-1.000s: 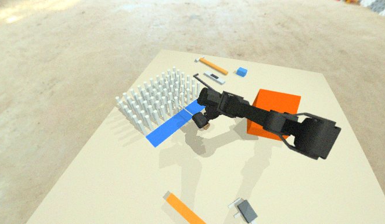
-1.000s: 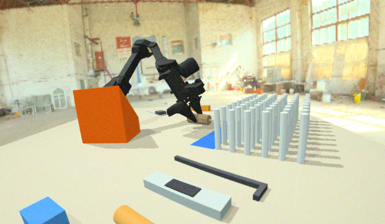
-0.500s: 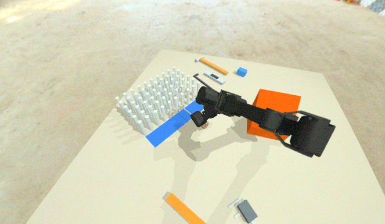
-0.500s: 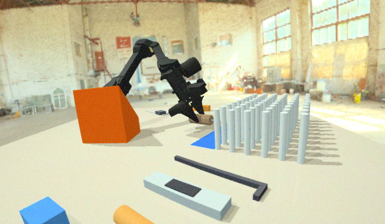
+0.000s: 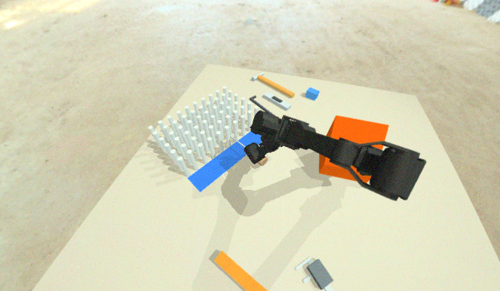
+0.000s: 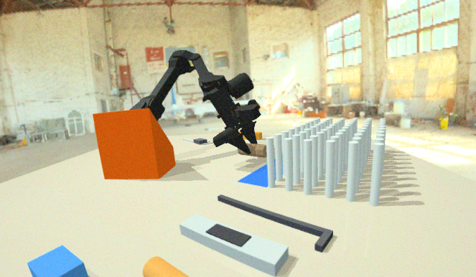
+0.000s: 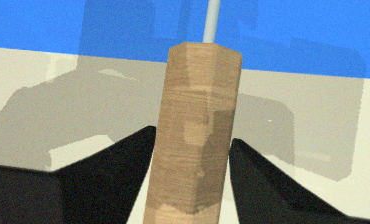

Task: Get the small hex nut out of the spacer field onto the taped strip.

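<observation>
The blue taped strip lies 100 mm ahead of my gripper tip, 40 mm below it and 10 mm to the right of it. Round my gripper tip: blue cube: 490 mm to the right, 220 mm behind, 20 mm below; then orange bar: 400 mm to the left, 60 mm behind, 20 mm below; then grey block: 390 mm to the right, 40 mm behind, 20 mm below.
</observation>
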